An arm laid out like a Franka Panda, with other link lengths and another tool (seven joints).
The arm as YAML. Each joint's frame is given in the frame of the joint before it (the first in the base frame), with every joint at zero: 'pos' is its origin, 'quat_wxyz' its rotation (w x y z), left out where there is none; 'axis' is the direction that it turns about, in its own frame. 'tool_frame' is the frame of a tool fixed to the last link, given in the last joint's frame.
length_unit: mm
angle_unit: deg
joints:
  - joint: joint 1
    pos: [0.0, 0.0, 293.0]
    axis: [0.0, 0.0, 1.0]
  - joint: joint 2
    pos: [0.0, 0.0, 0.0]
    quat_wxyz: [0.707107, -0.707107, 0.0, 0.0]
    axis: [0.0, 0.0, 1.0]
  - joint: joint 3
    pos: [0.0, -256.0, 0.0]
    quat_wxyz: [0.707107, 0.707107, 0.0, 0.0]
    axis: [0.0, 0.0, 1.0]
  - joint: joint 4
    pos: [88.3, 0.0, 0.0]
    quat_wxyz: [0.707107, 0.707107, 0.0, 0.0]
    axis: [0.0, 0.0, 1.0]
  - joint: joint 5
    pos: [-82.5, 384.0, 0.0]
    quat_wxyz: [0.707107, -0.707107, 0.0, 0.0]
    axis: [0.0, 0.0, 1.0]
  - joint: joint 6
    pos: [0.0, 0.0, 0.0]
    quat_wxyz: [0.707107, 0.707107, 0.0, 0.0]
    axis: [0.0, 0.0, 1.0]
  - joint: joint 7
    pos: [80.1, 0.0, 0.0]
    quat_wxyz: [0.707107, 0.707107, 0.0, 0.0]
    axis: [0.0, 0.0, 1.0]
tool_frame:
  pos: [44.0, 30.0, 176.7]
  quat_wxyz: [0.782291, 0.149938, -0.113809, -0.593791]
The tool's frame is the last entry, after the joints.
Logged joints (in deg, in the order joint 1, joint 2, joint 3, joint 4, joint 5, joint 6, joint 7), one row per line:
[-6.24, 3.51, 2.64, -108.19, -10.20, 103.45, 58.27]
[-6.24, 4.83, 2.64, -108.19, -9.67, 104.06, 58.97]
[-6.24, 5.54, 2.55, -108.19, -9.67, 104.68, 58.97]
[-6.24, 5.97, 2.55, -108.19, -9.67, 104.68, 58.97]
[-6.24, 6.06, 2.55, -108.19, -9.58, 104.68, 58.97]
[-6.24, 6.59, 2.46, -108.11, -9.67, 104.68, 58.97]
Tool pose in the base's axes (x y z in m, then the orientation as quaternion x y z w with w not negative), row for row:
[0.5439, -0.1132, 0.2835, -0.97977, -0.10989, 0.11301, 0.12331]
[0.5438, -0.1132, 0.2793, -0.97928, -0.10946, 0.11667, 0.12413]
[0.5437, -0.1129, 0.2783, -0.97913, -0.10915, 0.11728, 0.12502]
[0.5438, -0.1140, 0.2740, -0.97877, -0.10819, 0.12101, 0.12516]
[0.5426, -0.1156, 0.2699, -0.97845, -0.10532, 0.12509, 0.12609]
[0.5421, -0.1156, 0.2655, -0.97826, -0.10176, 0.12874, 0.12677]
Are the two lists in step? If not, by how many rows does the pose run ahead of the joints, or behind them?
The pose runs 2 rows ahead of the joints: the pose in row i belongs to the joints in row i + 2.
